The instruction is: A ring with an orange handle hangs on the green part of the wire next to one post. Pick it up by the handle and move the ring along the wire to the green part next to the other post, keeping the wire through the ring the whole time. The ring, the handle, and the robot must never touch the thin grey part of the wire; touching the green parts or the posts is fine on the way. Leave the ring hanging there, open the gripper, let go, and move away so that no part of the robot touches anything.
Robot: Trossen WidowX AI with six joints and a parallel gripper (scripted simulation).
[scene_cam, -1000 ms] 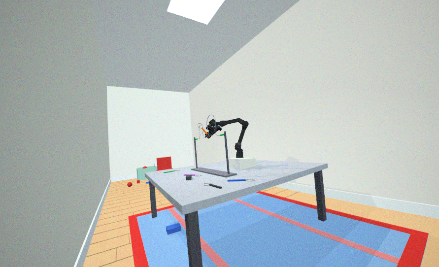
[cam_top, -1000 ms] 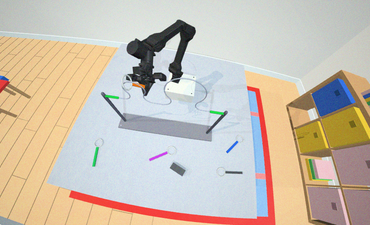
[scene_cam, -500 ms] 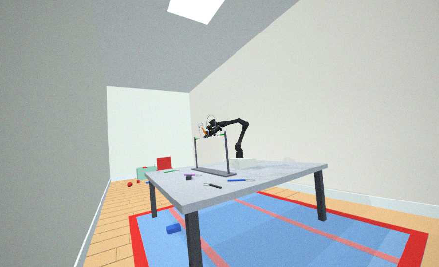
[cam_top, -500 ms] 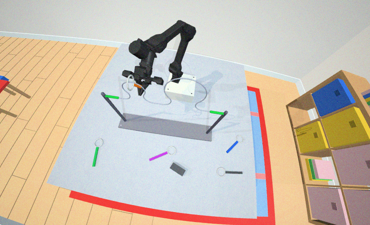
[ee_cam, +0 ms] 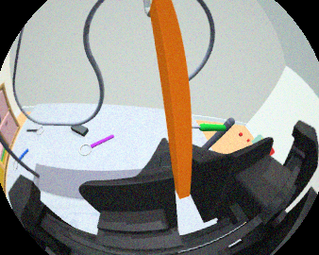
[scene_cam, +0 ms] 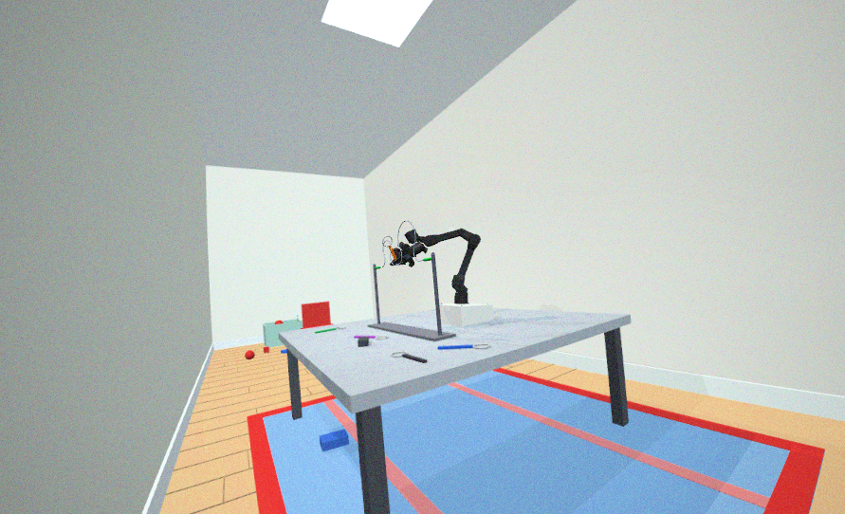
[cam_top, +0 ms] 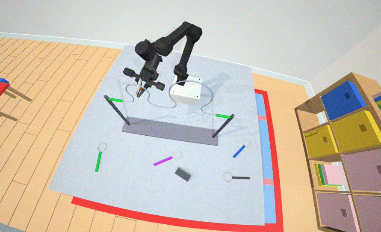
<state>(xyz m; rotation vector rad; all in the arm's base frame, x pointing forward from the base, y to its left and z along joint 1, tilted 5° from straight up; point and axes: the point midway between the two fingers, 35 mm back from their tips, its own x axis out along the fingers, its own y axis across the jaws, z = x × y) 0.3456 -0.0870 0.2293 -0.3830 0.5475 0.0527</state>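
Now: the orange-handled ring 3 cm to the left of my gripper tip and 9 cm above it. Also, from my gripper tip: green-handled ring (30 cm ahead, 21 cm to the right, 33 cm below); dark block (23 cm ahead, 32 cm to the left, 32 cm below); purple-handled ring (16 cm ahead, 21 cm to the left, 33 cm below).
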